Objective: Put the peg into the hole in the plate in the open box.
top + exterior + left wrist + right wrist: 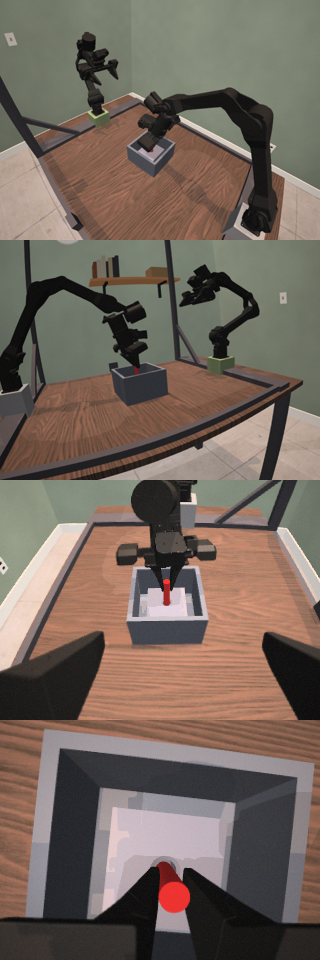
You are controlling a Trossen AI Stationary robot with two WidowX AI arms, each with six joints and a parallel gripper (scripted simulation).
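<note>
Right now my right hand is 50 mm above the red peg and 10 mm to the right of it. Also, from my right hand: light plate (90 mm below, 10 mm to the left); box (110 mm below, 10 mm to the left).
</note>
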